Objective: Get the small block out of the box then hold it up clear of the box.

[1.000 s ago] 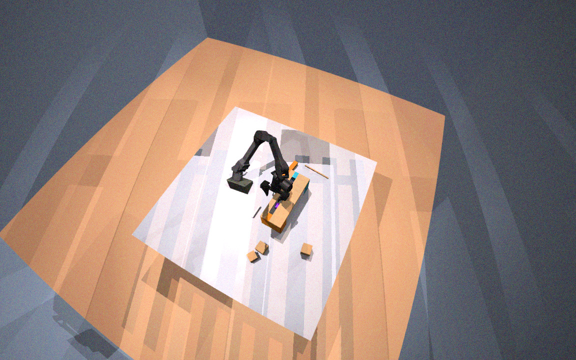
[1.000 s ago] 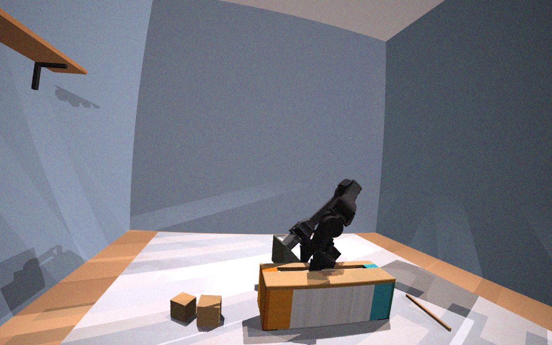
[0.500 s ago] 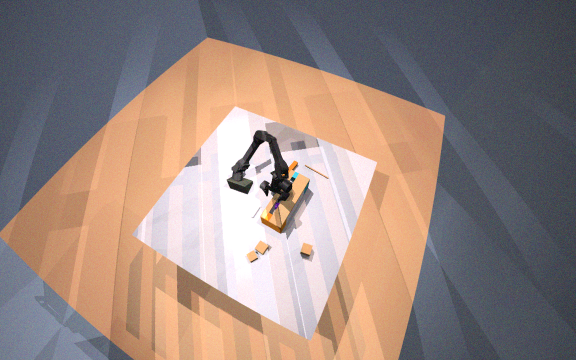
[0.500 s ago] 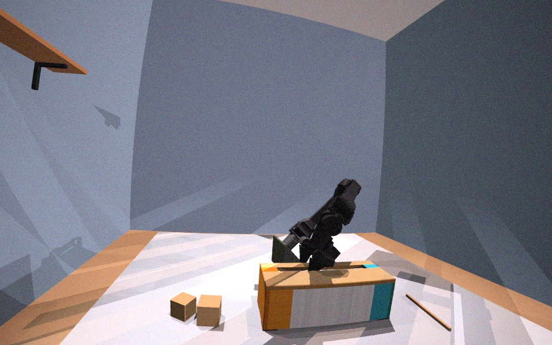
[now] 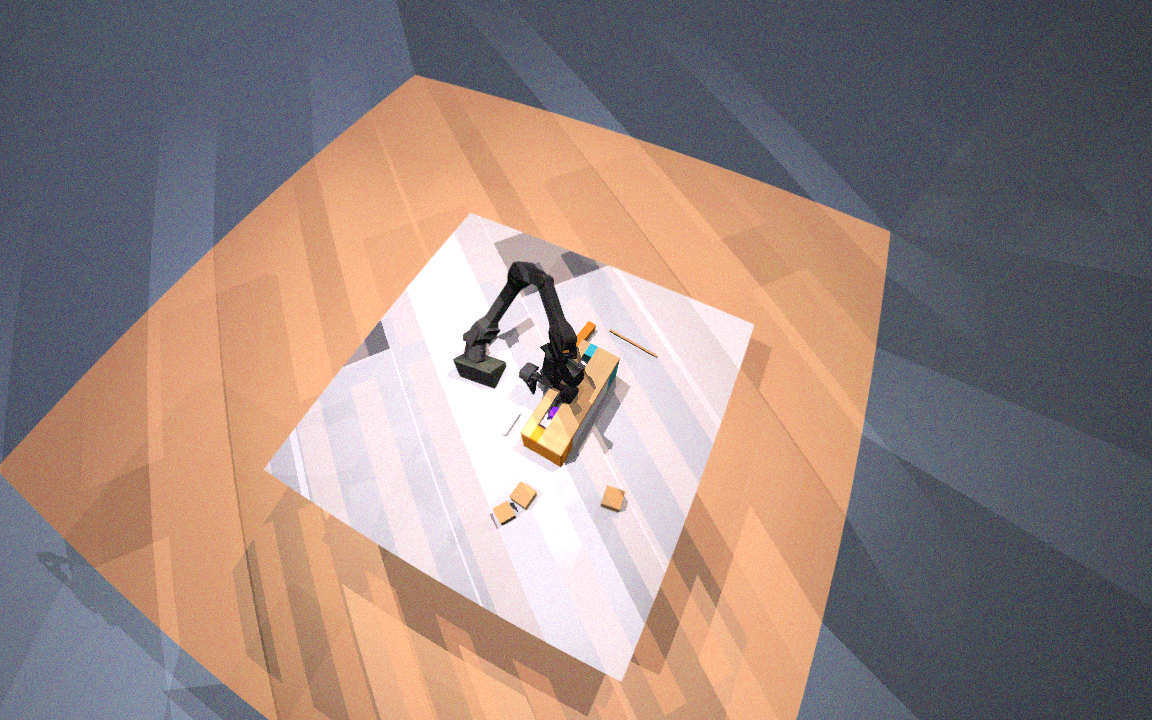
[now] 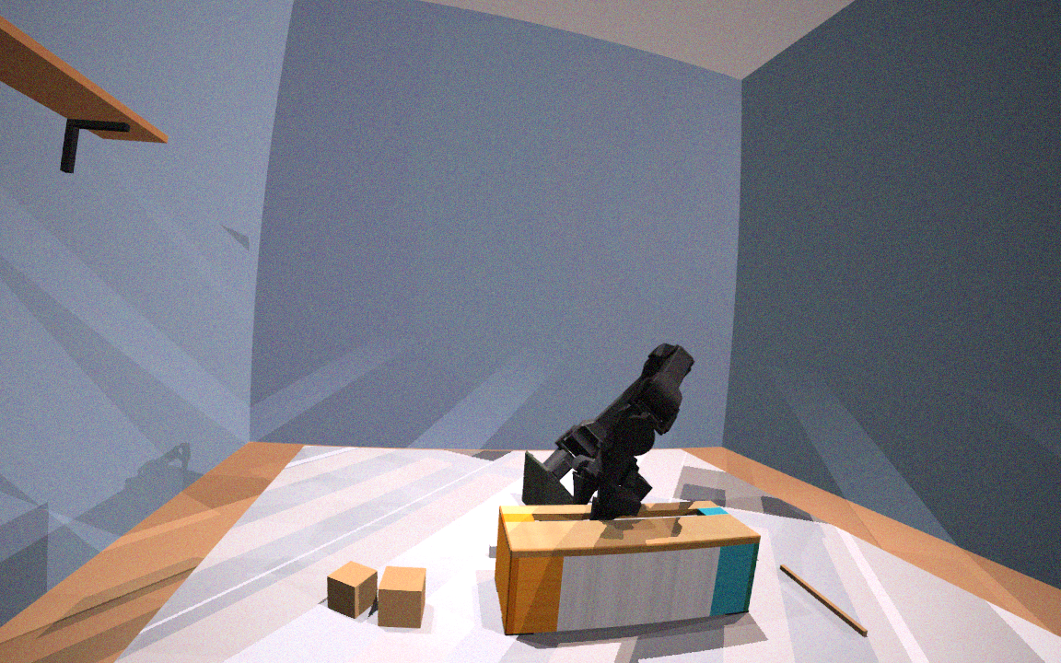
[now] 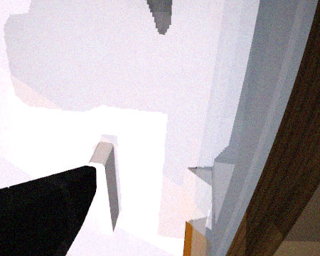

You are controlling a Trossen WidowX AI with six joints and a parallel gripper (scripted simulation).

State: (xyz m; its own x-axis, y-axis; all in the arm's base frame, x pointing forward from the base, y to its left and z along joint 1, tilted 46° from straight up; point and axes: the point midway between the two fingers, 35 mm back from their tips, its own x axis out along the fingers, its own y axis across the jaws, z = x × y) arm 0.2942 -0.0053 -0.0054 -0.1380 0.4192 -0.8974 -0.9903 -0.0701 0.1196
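My gripper tip is 50 mm short of the purple block and 30 mm to the left of it. From my gripper tip the other things lie so: orange bar 260 mm to the left, 70 mm below, 20 mm behind; then box 50 mm to the left, 40 mm ahead, 20 mm below.
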